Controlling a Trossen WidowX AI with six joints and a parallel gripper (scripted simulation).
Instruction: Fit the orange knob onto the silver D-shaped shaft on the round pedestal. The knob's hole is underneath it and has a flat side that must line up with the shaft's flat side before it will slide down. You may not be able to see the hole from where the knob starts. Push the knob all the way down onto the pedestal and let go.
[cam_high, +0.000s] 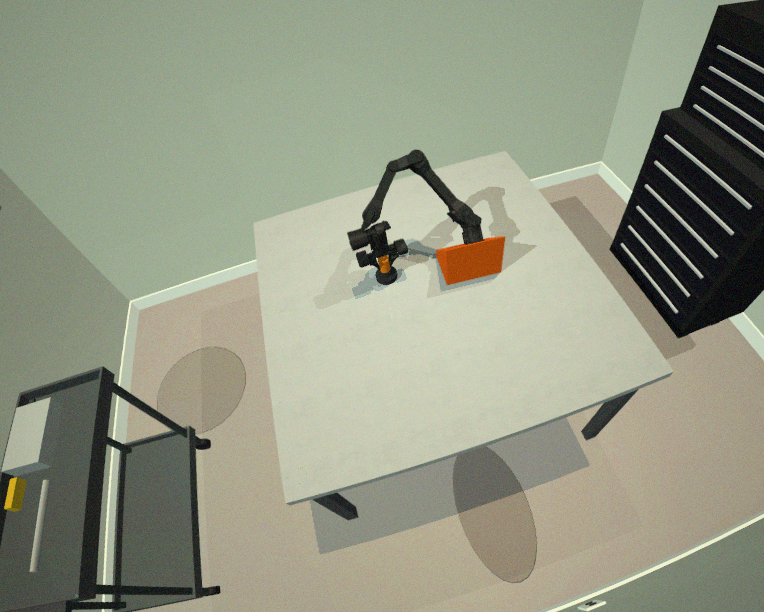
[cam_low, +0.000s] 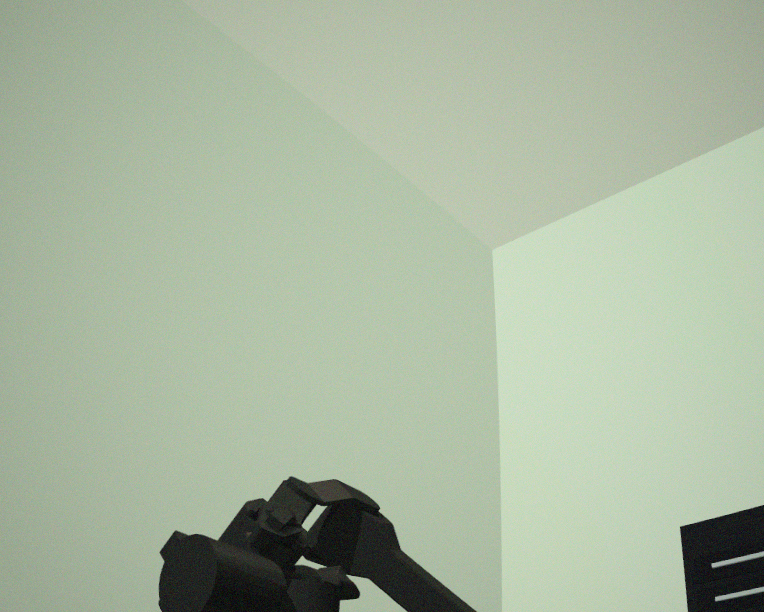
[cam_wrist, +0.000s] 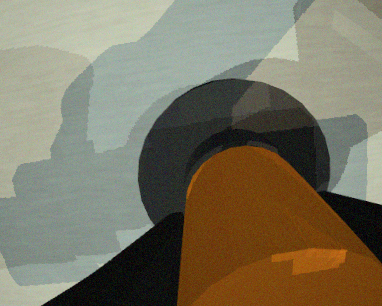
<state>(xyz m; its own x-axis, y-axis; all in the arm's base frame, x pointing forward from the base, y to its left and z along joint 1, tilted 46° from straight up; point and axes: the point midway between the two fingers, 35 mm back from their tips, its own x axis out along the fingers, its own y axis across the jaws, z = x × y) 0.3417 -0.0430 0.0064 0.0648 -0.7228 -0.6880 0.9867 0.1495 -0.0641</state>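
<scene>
Right now my gripper tip is 3 cm below the orange knob. Also, from my gripper tip: round black pedestal: 2 cm below.
</scene>
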